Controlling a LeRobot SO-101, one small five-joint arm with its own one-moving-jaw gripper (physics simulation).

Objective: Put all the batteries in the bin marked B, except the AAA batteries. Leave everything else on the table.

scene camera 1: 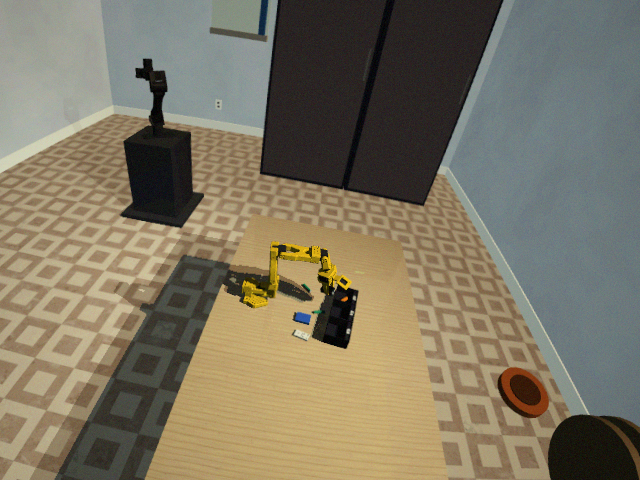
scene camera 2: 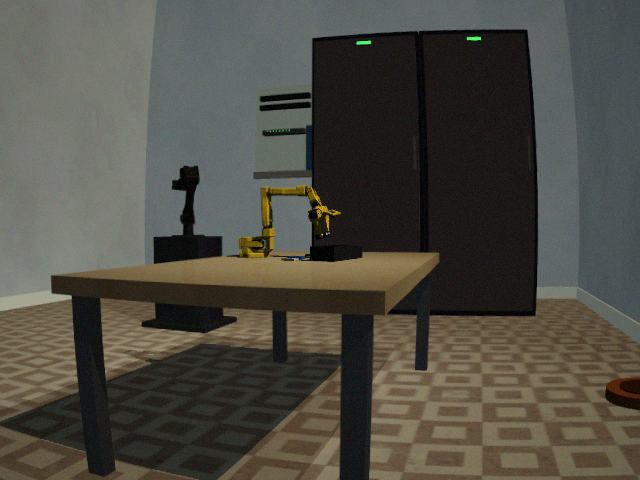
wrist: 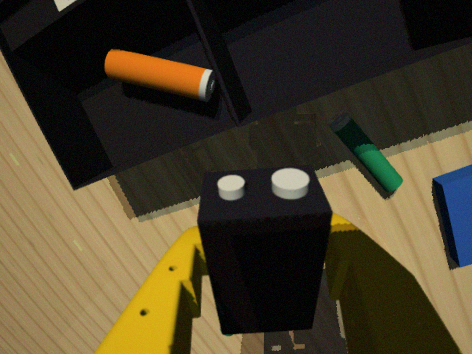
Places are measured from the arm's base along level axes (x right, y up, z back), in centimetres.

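Pixels of known places: hand, its tool point: (scene camera 1: pixel 331 287) (scene camera 2: pixel 327 233) (wrist: pixel 208 243); arm's base, origin of its link: (scene camera 1: pixel 262 297) (scene camera 2: pixel 259 257).
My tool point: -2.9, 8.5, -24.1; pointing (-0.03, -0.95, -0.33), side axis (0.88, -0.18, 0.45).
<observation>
For each thing: its top centre in the pictures, then the offset to it from my tool point, as dx, dy, dz. "spot": a spot on its surface instead. Level surfaces: height alone.
- black block battery, centre of its top: (wrist: pixel 257 299) +0.8, +1.0, +1.2
- black bin tray, centre of its top: (scene camera 2: pixel 337 245) (scene camera 1: pixel 343 309) +6.0, -3.9, -5.3
- orange battery, centre of its top: (wrist: pixel 155 74) (scene camera 1: pixel 342 299) -1.3, -6.4, -5.5
- thin green battery, centre of its top: (wrist: pixel 369 155) (scene camera 1: pixel 320 311) +5.2, -7.5, +2.5
- blue block, centre of its top: (scene camera 1: pixel 303 317) +9.3, -7.5, +8.3
- wooden table, height of its surface: dy -8.5
- white flat piece, centre of its top: (scene camera 1: pixel 301 334) +16.6, -7.8, +7.9
- divider, a spot on its surface: (wrist: pixel 220 65) spot: +1.7, -4.4, -3.9
My gripper (scene camera 1: pixel 325 289) (scene camera 2: pixel 321 234) (wrist: pixel 265 235) is shut on a black block battery (wrist: pixel 267 275) with two round white terminals. It holds the battery upright above the table, beside the near long side of the black bin tray (scene camera 1: pixel 337 343) (scene camera 2: pixel 323 253) (wrist: pixel 45 120). The tray has several compartments with small white labels, whose letters I cannot read. An orange battery (scene camera 1: pixel 344 298) (wrist: pixel 157 74) lies in the end compartment. A thin green battery (scene camera 1: pixel 317 312) (wrist: pixel 372 157) lies on the table beside the tray. Another green one (scene camera 1: pixel 306 287) lies nearer the arm, mostly hidden in the wrist view.
A blue block (scene camera 1: pixel 302 317) (wrist: pixel 457 215) lies on the wooden table (scene camera 1: pixel 289 403) (scene camera 2: pixel 232 279) near the thin green battery. A white flat piece (scene camera 1: pixel 301 334) lies beside the blue block. The tray's walls and divider (wrist: pixel 220 65) stand up beyond the held battery.
</observation>
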